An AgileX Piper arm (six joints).
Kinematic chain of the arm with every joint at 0, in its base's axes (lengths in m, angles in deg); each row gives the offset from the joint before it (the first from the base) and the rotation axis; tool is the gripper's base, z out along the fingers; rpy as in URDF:
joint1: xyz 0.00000 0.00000 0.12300 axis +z
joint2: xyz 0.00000 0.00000 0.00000 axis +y
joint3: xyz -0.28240 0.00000 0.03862 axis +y
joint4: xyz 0.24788 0.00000 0.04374 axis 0.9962 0 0.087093
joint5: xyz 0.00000 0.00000 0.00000 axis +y
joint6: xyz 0.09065 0.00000 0.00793 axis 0.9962 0 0.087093
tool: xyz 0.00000 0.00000 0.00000 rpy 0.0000 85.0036 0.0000
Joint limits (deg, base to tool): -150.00..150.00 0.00..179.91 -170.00..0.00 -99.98..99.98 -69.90..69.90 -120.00..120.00
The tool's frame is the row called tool.
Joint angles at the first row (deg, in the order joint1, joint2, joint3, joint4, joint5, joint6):
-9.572, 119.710, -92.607, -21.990, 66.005, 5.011
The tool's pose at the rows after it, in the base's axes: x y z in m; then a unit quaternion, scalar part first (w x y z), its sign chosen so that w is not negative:
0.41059 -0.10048 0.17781 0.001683 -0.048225 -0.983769 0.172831
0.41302 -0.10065 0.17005 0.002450 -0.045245 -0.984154 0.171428
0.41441 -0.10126 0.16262 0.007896 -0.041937 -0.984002 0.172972
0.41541 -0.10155 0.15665 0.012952 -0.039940 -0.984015 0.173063
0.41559 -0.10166 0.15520 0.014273 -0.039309 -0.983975 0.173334
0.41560 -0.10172 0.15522 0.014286 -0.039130 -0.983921 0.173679
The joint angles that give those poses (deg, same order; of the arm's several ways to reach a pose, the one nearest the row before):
-9.573, 121.330, -92.607, -21.807, 65.666, 5.011
-9.573, 122.378, -92.606, -21.807, 64.714, 5.011
-9.572, 123.402, -92.607, -22.165, 64.323, 5.032
-9.572, 124.241, -92.658, -22.297, 64.125, 5.033
-9.572, 124.438, -92.656, -22.363, 64.078, 5.033
-9.572, 124.440, -92.659, -22.408, 64.080, 5.033

